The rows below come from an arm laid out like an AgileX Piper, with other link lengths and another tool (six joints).
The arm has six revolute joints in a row. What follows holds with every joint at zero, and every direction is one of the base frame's. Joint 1 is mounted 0.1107 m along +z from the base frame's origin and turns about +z. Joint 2 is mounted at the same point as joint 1 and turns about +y. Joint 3 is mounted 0.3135 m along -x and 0.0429 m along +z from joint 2 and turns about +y. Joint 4 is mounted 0.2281 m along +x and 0.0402 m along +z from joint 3 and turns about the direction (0.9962, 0, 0.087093). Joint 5 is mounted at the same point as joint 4 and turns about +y. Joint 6 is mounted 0.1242 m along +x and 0.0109 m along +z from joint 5 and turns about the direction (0.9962, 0, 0.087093). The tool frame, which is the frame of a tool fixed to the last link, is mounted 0.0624 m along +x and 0.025 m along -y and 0.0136 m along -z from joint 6; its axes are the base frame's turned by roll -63.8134, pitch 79.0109 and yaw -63.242 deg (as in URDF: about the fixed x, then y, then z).
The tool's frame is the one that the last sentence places.
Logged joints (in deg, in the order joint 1, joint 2, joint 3, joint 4, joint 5, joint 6), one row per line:
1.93, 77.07, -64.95, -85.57, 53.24, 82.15
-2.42, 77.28, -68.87, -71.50, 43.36, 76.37
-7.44, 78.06, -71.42, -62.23, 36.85, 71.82
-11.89, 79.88, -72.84, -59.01, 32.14, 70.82
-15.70, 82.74, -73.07, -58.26, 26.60, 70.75
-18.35, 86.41, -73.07, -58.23, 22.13, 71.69
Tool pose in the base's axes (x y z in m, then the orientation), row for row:
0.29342, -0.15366, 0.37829, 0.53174, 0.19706, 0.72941, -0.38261
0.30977, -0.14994, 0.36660, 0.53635, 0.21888, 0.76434, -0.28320
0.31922, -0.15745, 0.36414, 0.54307, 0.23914, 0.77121, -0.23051
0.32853, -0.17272, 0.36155, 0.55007, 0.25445, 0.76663, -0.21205
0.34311, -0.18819, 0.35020, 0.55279, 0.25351, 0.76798, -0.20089
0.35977, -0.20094, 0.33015, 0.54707, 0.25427, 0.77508, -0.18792
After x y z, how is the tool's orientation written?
As a quaternion, w x y z.
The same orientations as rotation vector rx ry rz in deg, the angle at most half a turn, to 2 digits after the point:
26.93, 99.69, -52.29
29.86, 104.26, -38.63
32.53, 104.90, -31.35
34.51, 103.97, -28.76
34.34, 104.03, -27.21
34.53, 105.25, -25.52

